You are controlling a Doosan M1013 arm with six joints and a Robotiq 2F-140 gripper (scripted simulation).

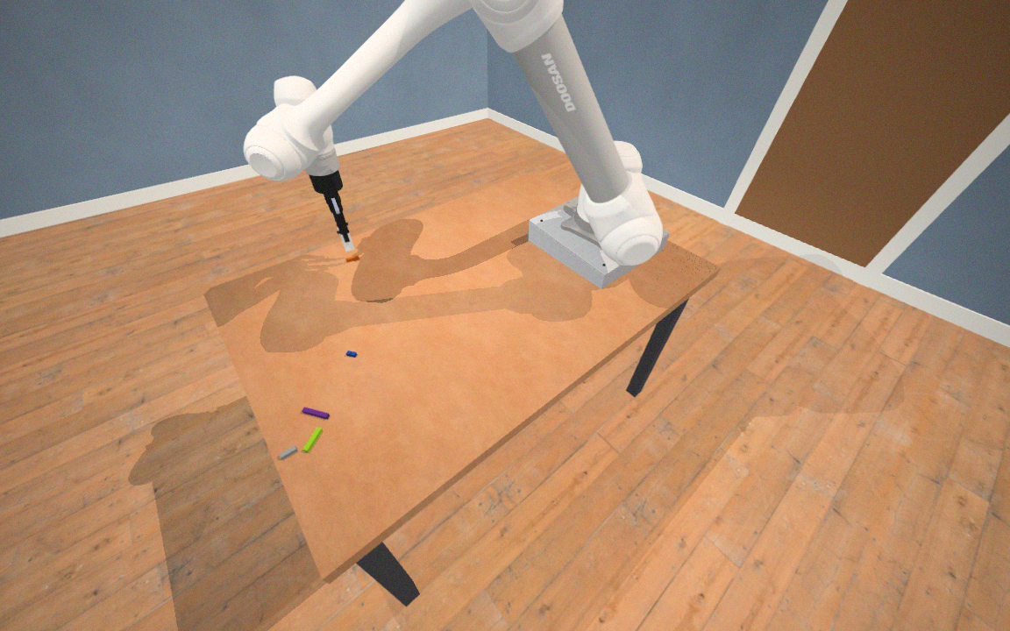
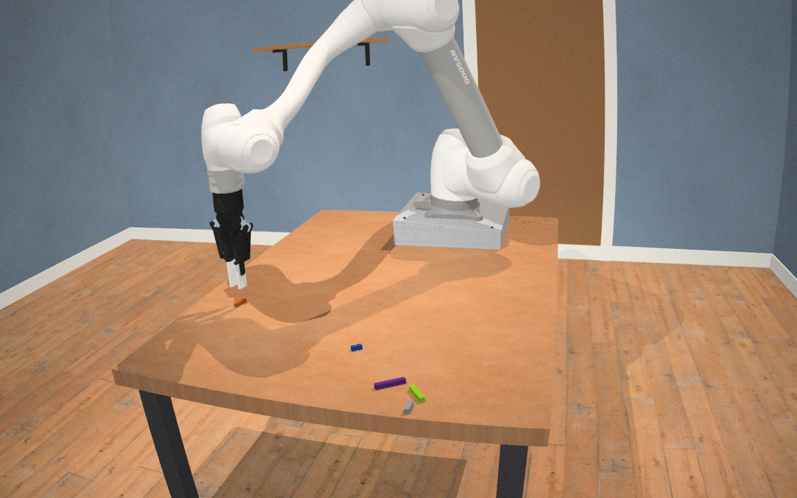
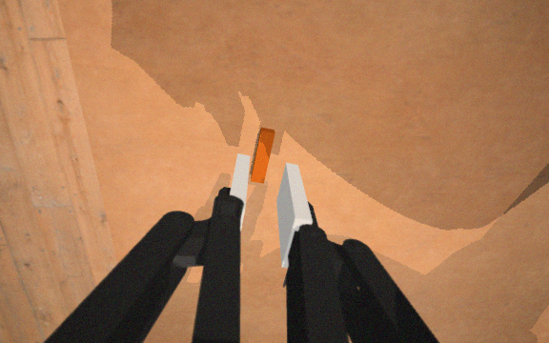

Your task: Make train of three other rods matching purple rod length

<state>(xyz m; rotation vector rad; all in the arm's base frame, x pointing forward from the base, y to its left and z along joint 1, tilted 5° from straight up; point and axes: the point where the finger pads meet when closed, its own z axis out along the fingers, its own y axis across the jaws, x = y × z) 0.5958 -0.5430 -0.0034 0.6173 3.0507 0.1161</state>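
Right now my hand is 8 cm above the orange rod. The rest, counted from my hand: grey rod: 46 cm ahead, 45 cm to the left, 8 cm below; lime rod: 47 cm to the left, 41 cm ahead, 8 cm below; purple rod: 42 cm to the left, 38 cm ahead, 8 cm below.
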